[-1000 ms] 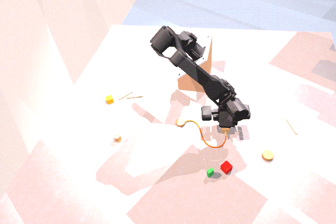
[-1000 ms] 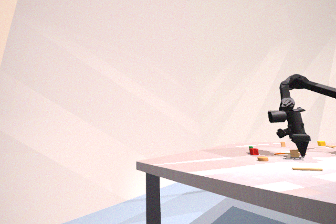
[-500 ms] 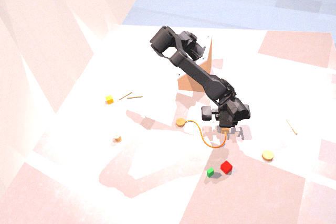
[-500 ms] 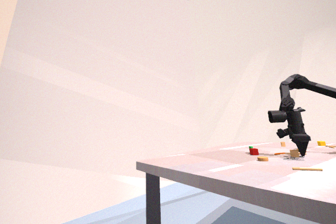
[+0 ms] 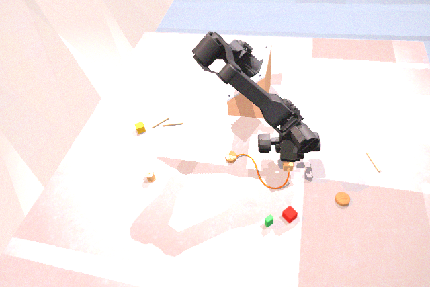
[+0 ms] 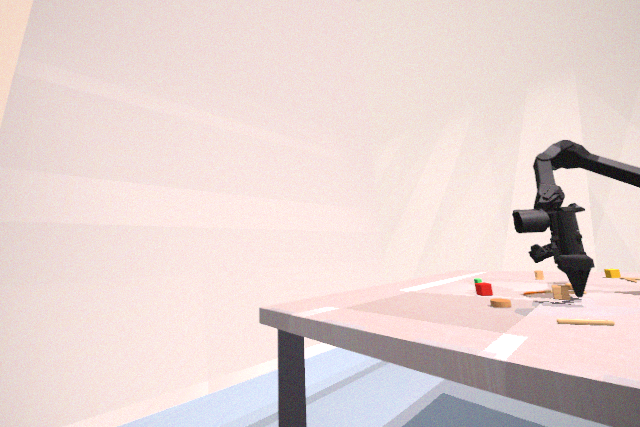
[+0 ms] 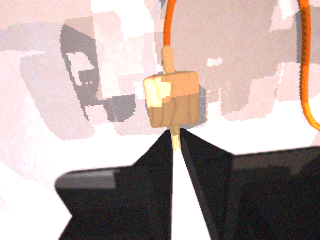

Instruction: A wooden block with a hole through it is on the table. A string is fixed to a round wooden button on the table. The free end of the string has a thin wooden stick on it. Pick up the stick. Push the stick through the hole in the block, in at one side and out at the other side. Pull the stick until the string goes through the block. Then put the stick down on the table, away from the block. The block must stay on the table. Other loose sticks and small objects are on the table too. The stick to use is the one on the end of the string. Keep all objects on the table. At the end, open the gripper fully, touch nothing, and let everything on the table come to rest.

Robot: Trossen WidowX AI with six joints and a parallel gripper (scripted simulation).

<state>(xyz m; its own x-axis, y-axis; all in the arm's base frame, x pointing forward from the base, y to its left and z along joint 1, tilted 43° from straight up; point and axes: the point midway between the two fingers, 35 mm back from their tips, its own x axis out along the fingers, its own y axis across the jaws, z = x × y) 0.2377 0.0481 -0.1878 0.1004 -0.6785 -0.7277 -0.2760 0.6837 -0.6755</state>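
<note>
Now: gripper tip 30 mm short of the wooden block, 10 mm to the right of it and 10 mm below it. The rest, counted from my gripper tip: round disc: 180 mm to the left, 100 mm ahead; then red cube: 200 mm ahead, 50 mm to the left, 10 mm above; then round wooden button: 180 mm to the right, 50 mm ahead.
</note>
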